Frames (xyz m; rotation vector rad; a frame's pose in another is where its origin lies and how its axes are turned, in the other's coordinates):
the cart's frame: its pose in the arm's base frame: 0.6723 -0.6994 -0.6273 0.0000 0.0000 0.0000
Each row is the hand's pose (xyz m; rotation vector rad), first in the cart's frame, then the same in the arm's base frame.
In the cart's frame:
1: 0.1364 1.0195 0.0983 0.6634 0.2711 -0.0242
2: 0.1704 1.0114 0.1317 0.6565 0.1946 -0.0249
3: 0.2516 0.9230 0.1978 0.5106 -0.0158 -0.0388
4: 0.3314 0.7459 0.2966 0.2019 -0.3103 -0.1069
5: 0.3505 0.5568 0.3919 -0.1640 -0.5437 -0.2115
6: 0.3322 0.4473 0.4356 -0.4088 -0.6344 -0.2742
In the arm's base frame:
1: 0.8087 0.3201 -0.5290 0.6634 0.2711 -0.0242
2: 0.8427 0.3120 -0.4956 0.6565 0.1946 -0.0249
3: 0.9239 0.2236 -0.4295 0.5106 -0.0158 -0.0388
4: 1.0037 0.0465 -0.3307 0.2019 -0.3103 -0.1069
5: 1.0228 -0.1426 -0.2354 -0.1640 -0.5437 -0.2115
6: 1.0045 -0.2521 -0.1917 -0.4088 -0.6344 -0.2742

